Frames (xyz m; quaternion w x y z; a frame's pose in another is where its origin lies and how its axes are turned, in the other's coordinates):
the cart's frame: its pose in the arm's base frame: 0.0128 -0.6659 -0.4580 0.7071 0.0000 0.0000 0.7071
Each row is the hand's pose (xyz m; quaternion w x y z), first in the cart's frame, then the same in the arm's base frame.
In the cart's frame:
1: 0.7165 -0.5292 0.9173 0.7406 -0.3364 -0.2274 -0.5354
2: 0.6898 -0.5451 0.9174 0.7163 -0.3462 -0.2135 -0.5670
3: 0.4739 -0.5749 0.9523 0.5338 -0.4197 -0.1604 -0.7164
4: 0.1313 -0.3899 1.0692 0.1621 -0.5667 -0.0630 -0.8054
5: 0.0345 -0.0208 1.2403 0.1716 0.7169 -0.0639 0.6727
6: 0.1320 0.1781 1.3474 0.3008 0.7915 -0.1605 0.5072
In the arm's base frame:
1: 0.5420 0.0506 0.4593 0.9023 -0.0771 -0.3987 0.1451
2: 0.5579 0.0239 0.4594 0.9074 -0.0938 -0.3958 0.1056
3: 0.5877 -0.1920 0.4943 0.8840 -0.1833 -0.4102 -0.1291
4: 0.4027 -0.5346 0.6112 0.6841 -0.3562 -0.4453 -0.4549
5: 0.0336 -0.6314 0.7823 0.3543 -0.5521 -0.4617 -0.5970
6: -0.1653 -0.5339 0.8894 0.1459 -0.6732 -0.4462 -0.5714

